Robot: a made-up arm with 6 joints.
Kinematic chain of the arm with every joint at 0, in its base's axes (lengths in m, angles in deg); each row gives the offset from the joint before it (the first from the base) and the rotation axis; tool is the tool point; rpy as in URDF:
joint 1: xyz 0 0 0.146 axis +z
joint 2: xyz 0 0 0 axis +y
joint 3: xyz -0.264 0 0.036 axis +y
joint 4: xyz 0.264 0 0.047 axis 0.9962 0 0.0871
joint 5: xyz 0 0 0 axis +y
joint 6: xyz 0.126 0 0.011 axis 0.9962 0 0.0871
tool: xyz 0 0 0 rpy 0 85 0
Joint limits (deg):
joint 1: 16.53..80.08
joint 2: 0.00..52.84
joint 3: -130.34..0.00
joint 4: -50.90..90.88
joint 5: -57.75..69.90
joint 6: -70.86..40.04
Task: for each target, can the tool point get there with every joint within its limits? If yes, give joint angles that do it. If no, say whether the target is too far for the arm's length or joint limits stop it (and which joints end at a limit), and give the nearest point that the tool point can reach.
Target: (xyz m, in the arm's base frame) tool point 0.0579 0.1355 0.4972
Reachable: yes | joints 65.59 34.23 -42.68 -2.91 -30.46 21.23
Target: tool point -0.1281 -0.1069 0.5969
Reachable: yes | joints 65.40 18.63 -97.16 44.22 54.62 25.69
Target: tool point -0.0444 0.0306 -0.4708
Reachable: no: joint limits stop it (at a limit: joint 1, joint 2, joint 3) | nearest point 0.0009 0.0586 0.0703 | short by 0.544 m
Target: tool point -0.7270 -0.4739 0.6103
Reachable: no: too far | nearest point -0.4732 -0.3085 0.4482 | short by 0.344 m
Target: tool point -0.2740 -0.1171 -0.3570
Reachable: no: joint limits stop it (at a limit: joint 1, joint 2, joint 3) | nearest point -0.0443 0.0296 0.0883 | short by 0.522 m
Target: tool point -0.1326 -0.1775 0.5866
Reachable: yes | joints 52.11 6.41 -92.26 -3.80 31.64 -47.24
